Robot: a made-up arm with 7 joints. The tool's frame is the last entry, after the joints.
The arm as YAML. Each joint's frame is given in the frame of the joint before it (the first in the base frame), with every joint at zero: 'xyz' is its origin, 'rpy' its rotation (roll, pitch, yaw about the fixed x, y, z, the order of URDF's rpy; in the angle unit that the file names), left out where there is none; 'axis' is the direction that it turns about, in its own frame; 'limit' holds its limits. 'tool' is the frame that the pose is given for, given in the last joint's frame.
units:
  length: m
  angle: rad
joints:
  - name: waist
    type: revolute
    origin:
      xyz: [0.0, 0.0, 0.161]
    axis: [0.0, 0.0, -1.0]
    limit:
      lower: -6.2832
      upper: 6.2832
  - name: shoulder
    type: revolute
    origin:
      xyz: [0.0, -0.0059, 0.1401]
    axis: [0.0, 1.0, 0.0]
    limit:
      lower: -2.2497
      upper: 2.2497
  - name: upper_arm
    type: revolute
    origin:
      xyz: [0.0, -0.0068, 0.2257]
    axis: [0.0, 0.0, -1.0]
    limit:
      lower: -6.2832
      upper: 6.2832
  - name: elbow
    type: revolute
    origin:
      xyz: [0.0, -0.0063, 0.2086]
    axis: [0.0, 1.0, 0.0]
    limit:
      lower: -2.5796
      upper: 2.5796
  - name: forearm
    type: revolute
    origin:
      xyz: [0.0, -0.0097, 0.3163]
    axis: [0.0, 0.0, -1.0]
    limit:
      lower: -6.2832
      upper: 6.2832
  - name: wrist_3
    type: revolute
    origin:
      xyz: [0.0, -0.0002, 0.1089]
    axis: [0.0, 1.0, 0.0]
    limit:
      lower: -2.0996
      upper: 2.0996
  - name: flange
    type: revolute
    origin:
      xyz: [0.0, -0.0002, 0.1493]
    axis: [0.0, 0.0, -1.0]
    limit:
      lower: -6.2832
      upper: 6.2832
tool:
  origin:
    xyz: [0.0, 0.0, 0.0]
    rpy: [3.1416, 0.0, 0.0]
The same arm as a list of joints. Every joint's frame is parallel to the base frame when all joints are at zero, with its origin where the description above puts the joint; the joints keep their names.
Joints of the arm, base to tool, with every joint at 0 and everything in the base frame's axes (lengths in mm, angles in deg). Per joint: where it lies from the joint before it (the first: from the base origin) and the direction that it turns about. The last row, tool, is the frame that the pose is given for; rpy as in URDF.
waist: axis 0 0 -1 origin 0 0 161
shoulder: axis 0 1 0 origin 0 -5.9 140.1
upper_arm: axis 0 0 -1 origin 0 -6.8 225.7
elbow: axis 0 1 0 origin 0 -6.3 208.6
forearm: axis 0 0 -1 origin 0 -9.7 316.3
wrist_3: axis 0 1 0 origin 0 -0.2 108.9
flange: axis 0 0 -1 origin 0 -0.2 149.3
tool: origin 0 0 0 rpy -180 0 0
Joint limits (deg, base to tool): -360..360 -128.9..128.9 -360..360 -147.8..147.8 -360..360 -120.3..120.3 -360..360

